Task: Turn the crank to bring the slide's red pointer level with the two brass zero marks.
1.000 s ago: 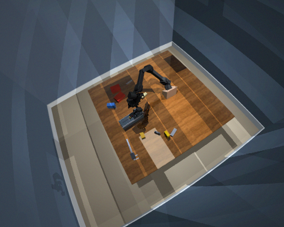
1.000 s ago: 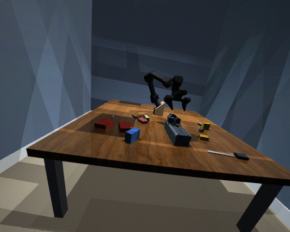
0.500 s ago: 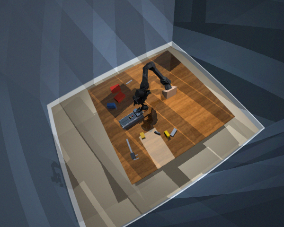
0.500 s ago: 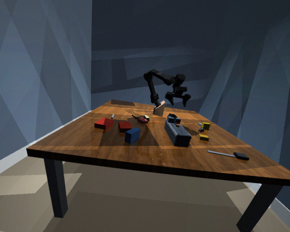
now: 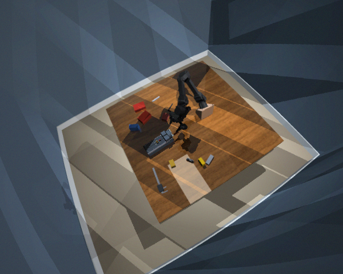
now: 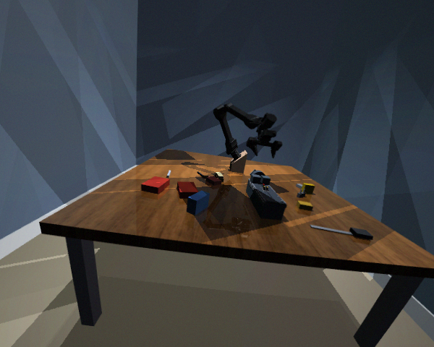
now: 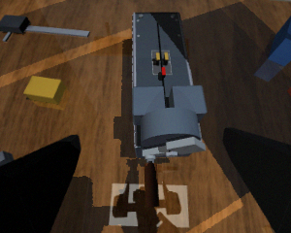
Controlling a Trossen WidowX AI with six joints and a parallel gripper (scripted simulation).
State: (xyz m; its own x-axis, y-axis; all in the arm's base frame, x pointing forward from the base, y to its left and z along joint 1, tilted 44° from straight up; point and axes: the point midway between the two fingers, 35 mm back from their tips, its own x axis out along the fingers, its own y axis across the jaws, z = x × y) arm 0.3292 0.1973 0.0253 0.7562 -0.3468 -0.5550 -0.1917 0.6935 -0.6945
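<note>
My gripper tip is 120 mm above the brown crank handle, 20 mm past it and 10 mm to the left of it. Round my gripper tip: pink block 250 mm to the right, 180 mm below, 10 mm behind; then ochre block 210 mm to the left, 180 mm below, 120 mm ahead; then red pointer 140 mm ahead, 110 mm below.
</note>
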